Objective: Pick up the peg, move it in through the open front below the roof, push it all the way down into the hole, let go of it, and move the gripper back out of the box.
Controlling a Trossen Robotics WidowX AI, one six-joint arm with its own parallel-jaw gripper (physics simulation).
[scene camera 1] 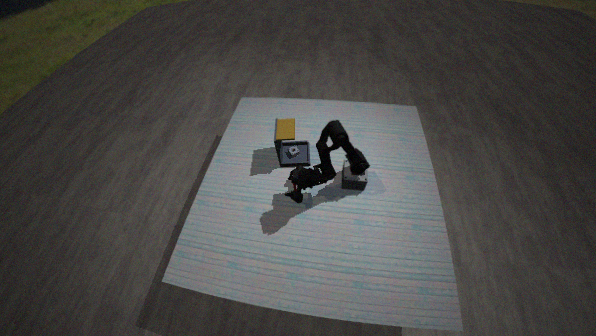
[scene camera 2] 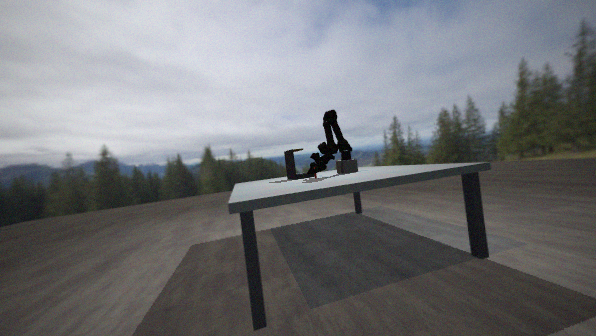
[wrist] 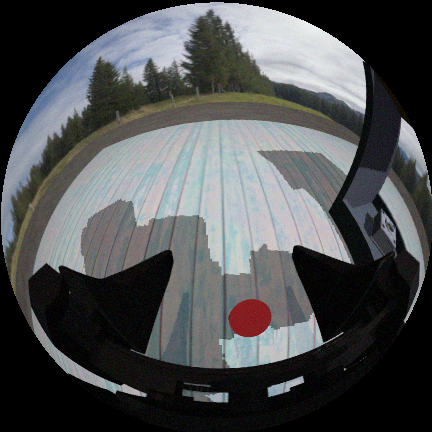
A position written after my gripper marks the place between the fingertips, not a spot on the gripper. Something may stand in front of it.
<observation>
My gripper [wrist: 234, 255] is open, holding nothing. Also in view: a red peg [wrist: 250, 317]. Further things: a box [scene camera 1: 304, 150].
The box is seen too in the wrist view [wrist: 365, 213].
</observation>
